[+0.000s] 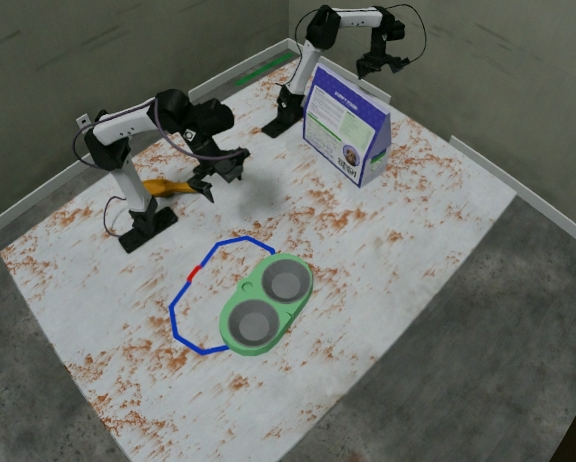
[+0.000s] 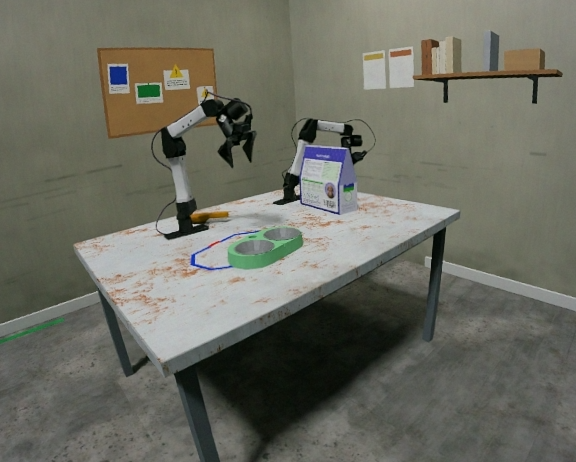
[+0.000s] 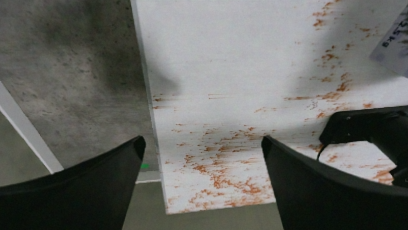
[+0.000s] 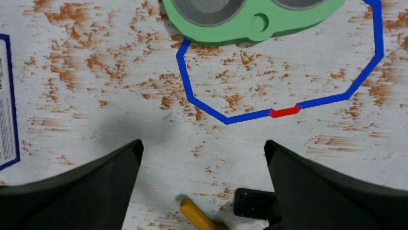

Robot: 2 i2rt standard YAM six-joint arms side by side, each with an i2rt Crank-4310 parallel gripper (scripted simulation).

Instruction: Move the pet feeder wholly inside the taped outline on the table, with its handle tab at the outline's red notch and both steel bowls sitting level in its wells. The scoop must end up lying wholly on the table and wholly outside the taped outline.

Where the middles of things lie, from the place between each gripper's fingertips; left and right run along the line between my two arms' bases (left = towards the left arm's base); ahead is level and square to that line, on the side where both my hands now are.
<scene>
Right now the green pet feeder (image 1: 287, 313) is 290 mm below my right hand (image 2: 242, 164), 180 mm ahead of it and 70 mm to the right of it. The rest, counted from my right hand: white puppy food bag (image 1: 352, 131): 530 mm to the left, 150 mm below.
Now: the white puppy food bag 13 cm ahead of my left hand (image 1: 365, 76), 31 cm to the right of it and 3 cm above it. The rest, counted from my left hand: green pet feeder (32 cm ahead, 91 cm to the right, 11 cm below).
</scene>
